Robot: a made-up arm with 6 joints.
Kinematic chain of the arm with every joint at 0, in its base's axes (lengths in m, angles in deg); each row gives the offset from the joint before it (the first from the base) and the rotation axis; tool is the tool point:
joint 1: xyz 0 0 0.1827 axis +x
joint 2: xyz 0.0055 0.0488 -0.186 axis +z
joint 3: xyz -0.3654 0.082 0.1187 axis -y
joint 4: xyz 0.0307 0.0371 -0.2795 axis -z
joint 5: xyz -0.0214 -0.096 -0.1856 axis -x
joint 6: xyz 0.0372 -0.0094 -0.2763 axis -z
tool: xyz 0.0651 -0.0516 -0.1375
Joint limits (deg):
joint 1: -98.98..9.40
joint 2: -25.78..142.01
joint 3: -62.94..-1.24
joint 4: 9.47..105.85
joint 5: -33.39..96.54
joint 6: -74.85..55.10
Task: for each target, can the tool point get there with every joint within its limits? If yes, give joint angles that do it. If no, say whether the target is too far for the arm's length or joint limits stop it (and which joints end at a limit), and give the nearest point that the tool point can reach.
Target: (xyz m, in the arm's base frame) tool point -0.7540 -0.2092 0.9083
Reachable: yes | joints -80.25 42.70 -52.82 76.65 63.30 1.37
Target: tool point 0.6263 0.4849 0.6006
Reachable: no: joint limits stop it (at a limit: joint 1, joint 2, joint 3, joint 5) | nearest point 0.6506 0.2774 0.6785 | short by 0.223 m
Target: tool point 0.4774 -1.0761 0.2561
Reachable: yes | joints -29.52 108.39 -55.21 48.47 18.88 -21.67
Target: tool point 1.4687 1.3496 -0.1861
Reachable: no: too far | nearest point 0.5662 0.2073 -0.3340 | short by 1.463 m
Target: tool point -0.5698 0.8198 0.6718
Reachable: no: joint limits stop it (at a limit: joint 1, joint 2, joint 3, joint 4, joint 6) | nearest point -0.6749 0.6116 0.4691 | short by 0.309 m
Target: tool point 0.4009 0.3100 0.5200
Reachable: no: joint limits stop it (at a limit: joint 1, joint 3, joint 5) | nearest point 0.5839 0.2587 0.7298 | short by 0.283 m
